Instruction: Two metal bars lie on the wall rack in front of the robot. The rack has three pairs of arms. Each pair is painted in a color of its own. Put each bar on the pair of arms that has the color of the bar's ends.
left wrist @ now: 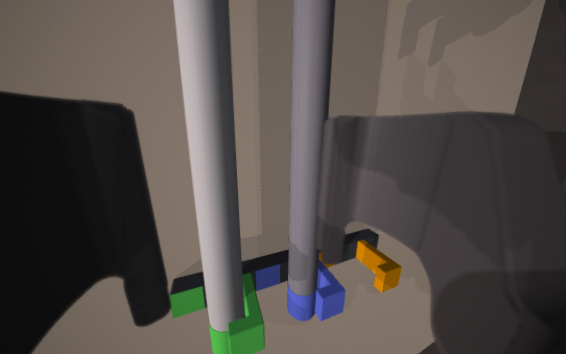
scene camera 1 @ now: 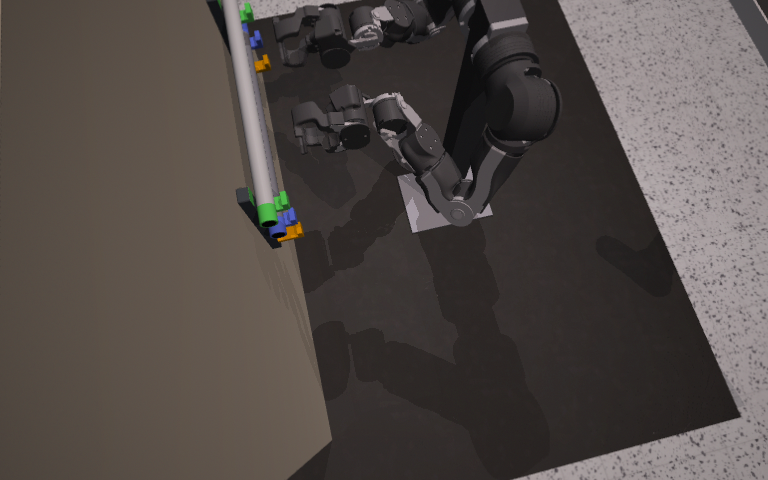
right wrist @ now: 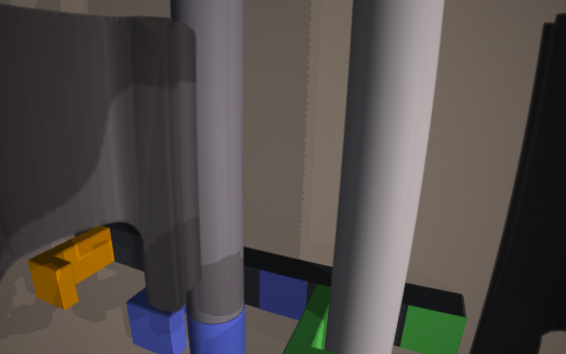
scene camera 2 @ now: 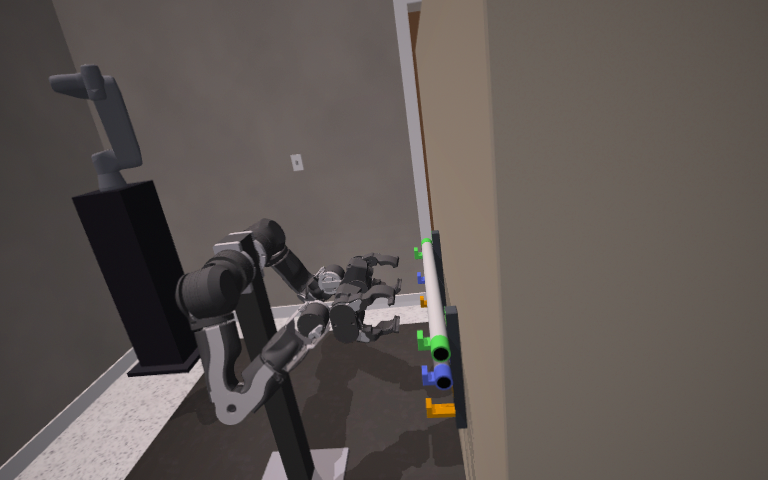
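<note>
The green-ended bar (scene camera 1: 249, 113) (scene camera 2: 433, 294) (left wrist: 210, 150) (right wrist: 390, 150) lies level on the top, green arms (scene camera 2: 421, 341). The blue-ended bar (scene camera 1: 277, 228) (scene camera 2: 442, 376) (left wrist: 310, 125) (right wrist: 220, 150) lies below it on the middle, blue arms (scene camera 2: 427, 375) (left wrist: 331, 300). The bottom, orange arms (scene camera 1: 291, 232) (scene camera 2: 440, 408) (left wrist: 380, 265) (right wrist: 75, 260) hold no bar. My left gripper (scene camera 1: 299, 133) (scene camera 2: 397, 273) and right gripper (scene camera 1: 280, 44) (scene camera 2: 395, 309) are both partly open and empty, clear of the bars on the robot's side of the rack.
The rack's dark uprights (scene camera 1: 243, 195) (scene camera 2: 453, 328) stand against the tan wall (scene camera 1: 141, 254) (scene camera 2: 623, 226). The robot's pale base plate (scene camera 1: 416, 209) (scene camera 2: 334, 461) sits on the dark floor mat (scene camera 1: 566, 339). Another arm on a black pedestal (scene camera 2: 124, 271) stands away at the left in scene camera 2.
</note>
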